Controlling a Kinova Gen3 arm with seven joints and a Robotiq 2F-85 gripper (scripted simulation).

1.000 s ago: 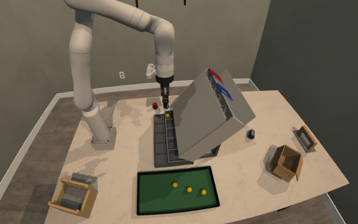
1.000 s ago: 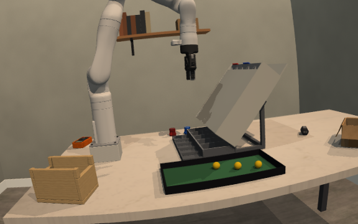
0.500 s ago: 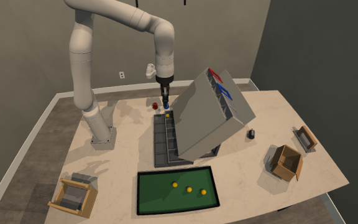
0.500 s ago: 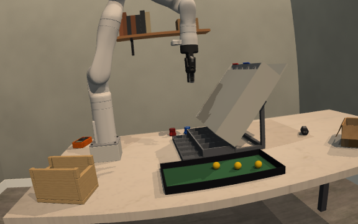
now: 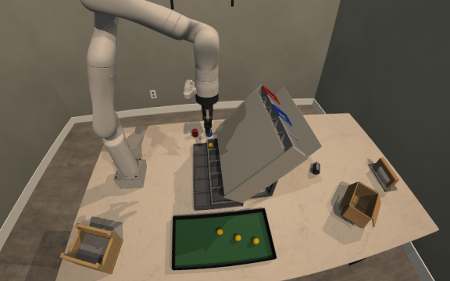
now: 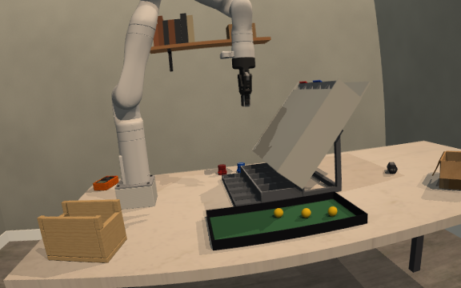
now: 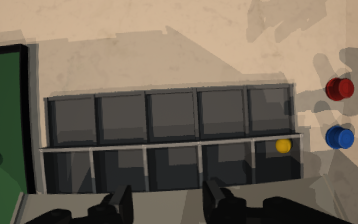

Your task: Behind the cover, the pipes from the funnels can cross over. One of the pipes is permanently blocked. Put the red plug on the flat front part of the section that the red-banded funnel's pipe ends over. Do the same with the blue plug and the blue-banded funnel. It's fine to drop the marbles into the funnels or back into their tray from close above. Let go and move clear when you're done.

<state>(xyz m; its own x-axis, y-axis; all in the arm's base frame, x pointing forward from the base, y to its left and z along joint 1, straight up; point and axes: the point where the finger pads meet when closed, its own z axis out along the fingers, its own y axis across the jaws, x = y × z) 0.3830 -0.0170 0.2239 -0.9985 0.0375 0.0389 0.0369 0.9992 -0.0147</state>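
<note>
Now: the green marble tray 320 mm to the right of my hand, 290 mm below it and 10 mm ahead of it. From my hand the other things lie so: black object: 520 mm ahead, 280 mm below, 60 mm to the right; then wooden crate: 490 mm behind, 350 mm to the right, 250 mm below; then grey slanted cover: 140 mm ahead, 90 mm below.
</note>
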